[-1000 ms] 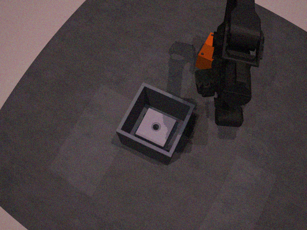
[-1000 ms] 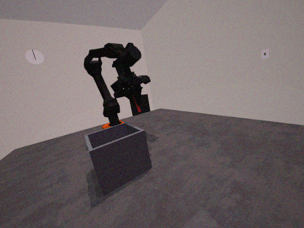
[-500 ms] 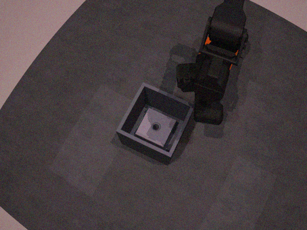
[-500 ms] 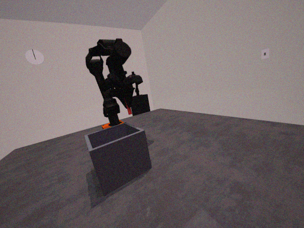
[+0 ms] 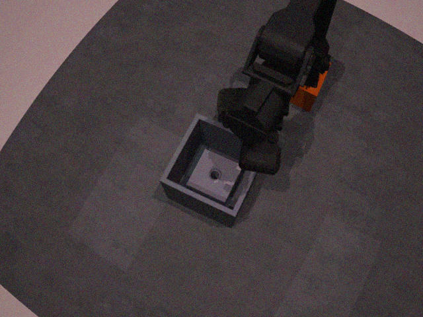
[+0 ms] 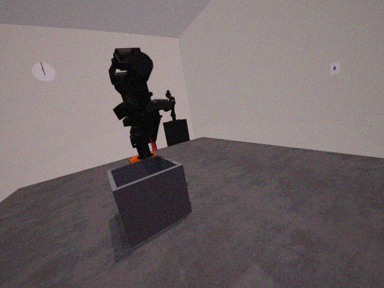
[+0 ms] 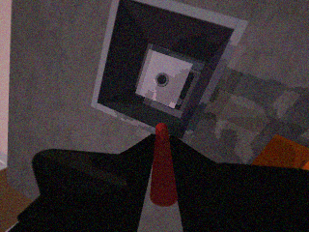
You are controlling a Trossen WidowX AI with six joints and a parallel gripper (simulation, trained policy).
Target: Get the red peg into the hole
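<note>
Right now the pale plate is 4 cm ahead of my gripper tip, 6 cm to the right of it and 14 cm below it. Also, from my gripper tip: red peg: 1 cm above.
</note>
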